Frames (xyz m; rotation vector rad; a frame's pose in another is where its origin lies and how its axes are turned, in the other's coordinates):
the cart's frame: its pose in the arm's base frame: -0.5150 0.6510 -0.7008 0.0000 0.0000 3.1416
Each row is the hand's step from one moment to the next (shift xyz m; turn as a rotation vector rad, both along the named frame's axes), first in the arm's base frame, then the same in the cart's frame.
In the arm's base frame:
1: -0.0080 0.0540 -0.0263 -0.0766 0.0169 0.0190
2: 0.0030 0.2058 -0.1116 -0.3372 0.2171 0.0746
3: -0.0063 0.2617 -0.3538 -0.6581 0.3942 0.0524
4: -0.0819 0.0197 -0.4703 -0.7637 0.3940 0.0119
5: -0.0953 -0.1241 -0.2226 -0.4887 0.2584 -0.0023
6: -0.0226 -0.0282 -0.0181 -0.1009 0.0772 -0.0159
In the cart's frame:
1: 0.0080 -0.0540 -0.0263 0.0766 -0.0169 0.0190
2: -0.0030 -0.2058 -0.1116 0.3372 -0.2171 0.0746
3: 0.0063 -0.2617 -0.3538 0.6581 -0.3942 0.0524
4: 0.0819 -0.0197 -0.4703 0.7637 -0.3940 0.0119
5: 0.0953 0.1241 -0.2226 0.4887 -0.2584 -0.0023
6: 0.0226 0.0282 -0.0181 0.1009 -0.0772 -0.0159

